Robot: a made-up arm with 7 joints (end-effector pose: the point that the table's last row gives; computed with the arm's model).
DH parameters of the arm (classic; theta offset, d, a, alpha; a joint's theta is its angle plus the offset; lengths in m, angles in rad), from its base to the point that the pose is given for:
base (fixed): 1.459 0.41 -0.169 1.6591
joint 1: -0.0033 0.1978 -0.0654 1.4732
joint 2: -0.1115 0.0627 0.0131 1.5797
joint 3: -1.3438 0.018 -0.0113 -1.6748
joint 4: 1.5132 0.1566 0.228 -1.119
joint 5: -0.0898 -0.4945 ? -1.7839
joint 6: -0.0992 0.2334 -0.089 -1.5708
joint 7: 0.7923 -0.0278 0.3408 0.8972
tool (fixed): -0.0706 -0.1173 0 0
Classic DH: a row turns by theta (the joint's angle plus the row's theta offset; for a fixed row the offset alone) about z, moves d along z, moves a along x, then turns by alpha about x.
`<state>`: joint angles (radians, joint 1 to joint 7).
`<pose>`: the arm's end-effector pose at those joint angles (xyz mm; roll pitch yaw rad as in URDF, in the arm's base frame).
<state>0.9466 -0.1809 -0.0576 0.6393 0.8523 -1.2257 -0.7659</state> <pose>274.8 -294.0 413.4 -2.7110 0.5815 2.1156</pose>
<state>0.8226 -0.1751 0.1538 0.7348 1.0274 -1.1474 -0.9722</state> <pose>235.6 -293.3 438.9 -1.9223 0.7770 2.7124</pose>
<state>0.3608 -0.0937 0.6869 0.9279 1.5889 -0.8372 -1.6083</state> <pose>210.9 -43.3 643.8 -0.0979 -0.2430 3.1097</pose>
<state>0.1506 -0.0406 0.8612 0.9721 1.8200 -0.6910 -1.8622</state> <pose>306.2 175.3 563.6 0.6192 -0.3457 2.5301</pose>
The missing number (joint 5, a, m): -0.0543
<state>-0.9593 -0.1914 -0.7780 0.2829 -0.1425 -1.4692 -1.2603</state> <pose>382.9 -532.9 539.4 -1.4019 0.8092 -1.9788</pose>
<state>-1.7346 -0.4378 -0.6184 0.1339 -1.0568 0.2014 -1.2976</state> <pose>807.6 61.8 201.2 0.3185 0.8701 0.4931</pose>
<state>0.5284 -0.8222 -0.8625 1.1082 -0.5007 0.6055 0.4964</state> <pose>406.8 -54.2 461.1 0.4753 -1.3439 2.9921</pose>
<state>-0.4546 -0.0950 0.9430 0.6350 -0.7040 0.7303 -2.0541</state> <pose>917.1 -200.5 739.1 0.1726 -0.6188 -0.3420</pose>
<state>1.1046 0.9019 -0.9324 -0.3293 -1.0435 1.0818 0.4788</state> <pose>-20.4 -439.2 325.5 -2.4647 -1.4009 2.6752</pose>
